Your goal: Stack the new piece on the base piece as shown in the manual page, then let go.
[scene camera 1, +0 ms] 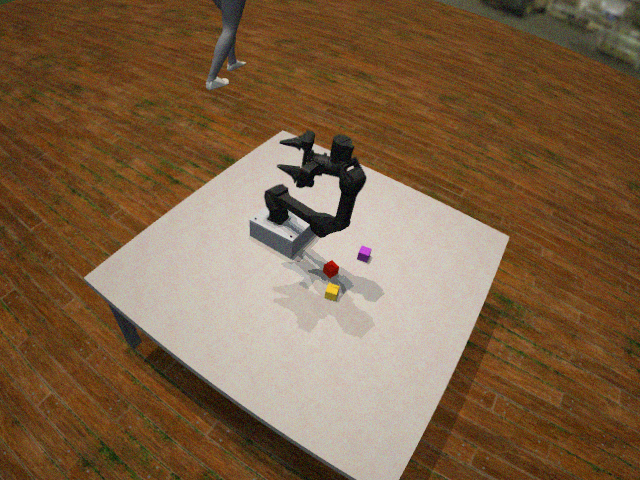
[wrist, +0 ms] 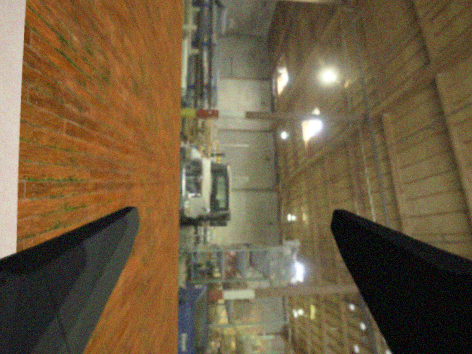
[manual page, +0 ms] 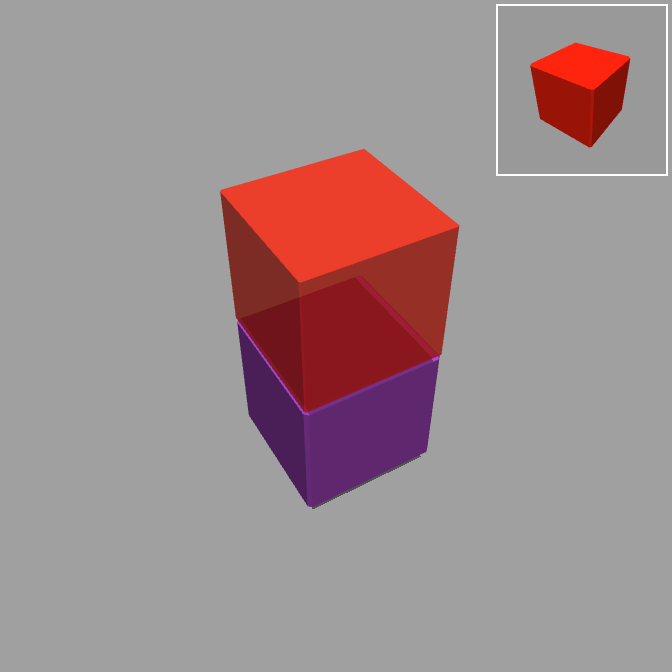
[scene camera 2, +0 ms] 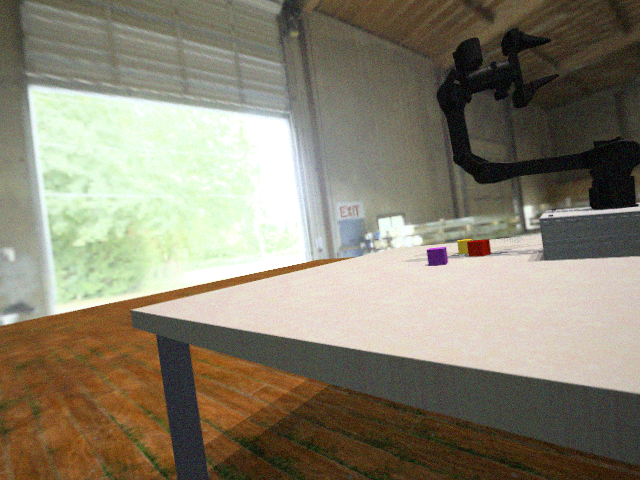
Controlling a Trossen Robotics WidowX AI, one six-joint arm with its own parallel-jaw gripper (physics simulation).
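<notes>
A red cube lies on the table between the other two cubes, nearest the arm's base. A yellow cube lies close to it; in the second scene view the red cube partly covers it. A purple cube lies apart from both. No cube stands on another. My gripper is open and empty, high above the table and pointing sideways, away from the cubes. The cubes do not show in the wrist view. Which cube is the base piece, I cannot tell.
The pale table carries a grey base block under the arm. The arm's shadow falls around the red and yellow cubes. A person's legs show on the wooden floor beyond the table.
</notes>
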